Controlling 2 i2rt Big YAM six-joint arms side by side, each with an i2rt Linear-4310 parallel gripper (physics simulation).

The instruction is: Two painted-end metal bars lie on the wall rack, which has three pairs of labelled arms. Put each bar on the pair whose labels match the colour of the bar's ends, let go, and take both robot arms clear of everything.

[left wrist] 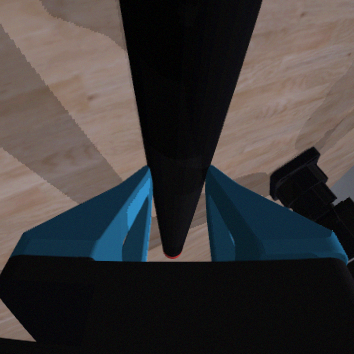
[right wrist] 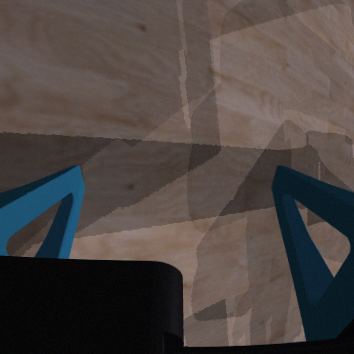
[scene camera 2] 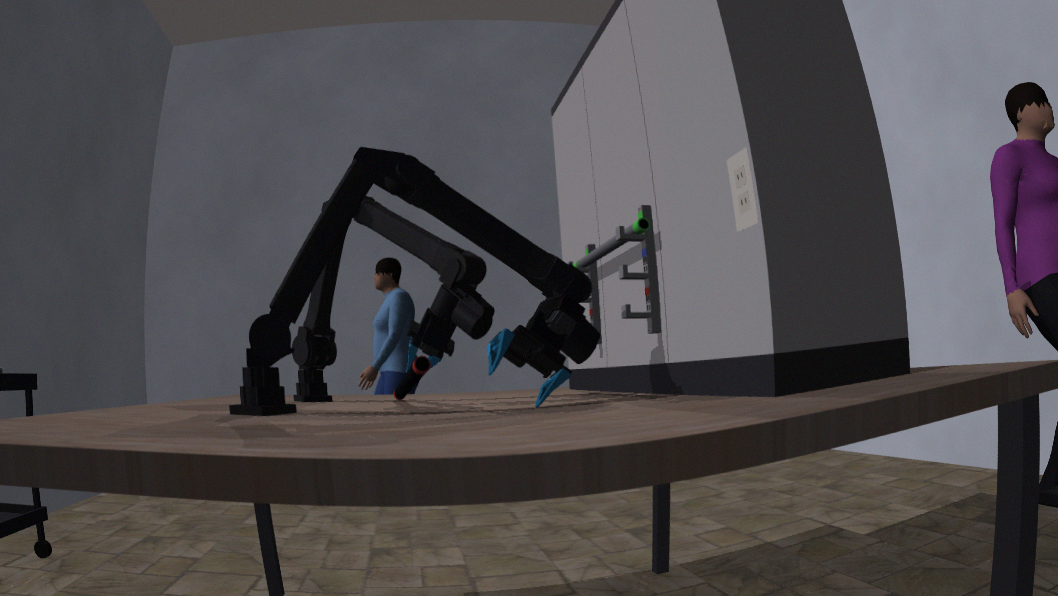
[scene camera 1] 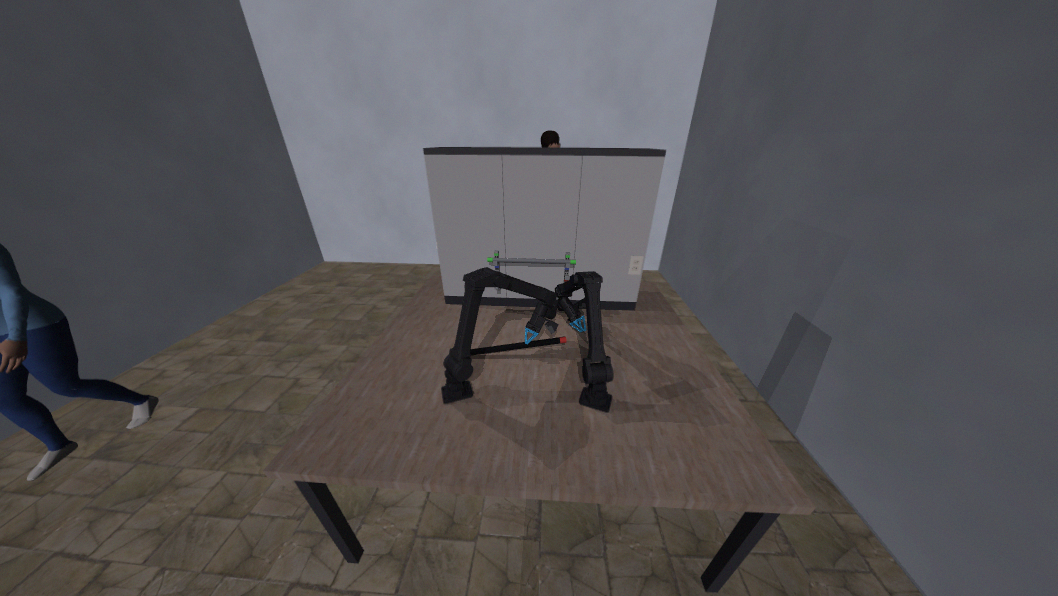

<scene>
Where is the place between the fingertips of the right gripper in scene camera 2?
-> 514, 390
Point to a socket plate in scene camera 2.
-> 749, 218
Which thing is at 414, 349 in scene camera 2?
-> The left gripper.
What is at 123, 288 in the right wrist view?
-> The right gripper.
</scene>
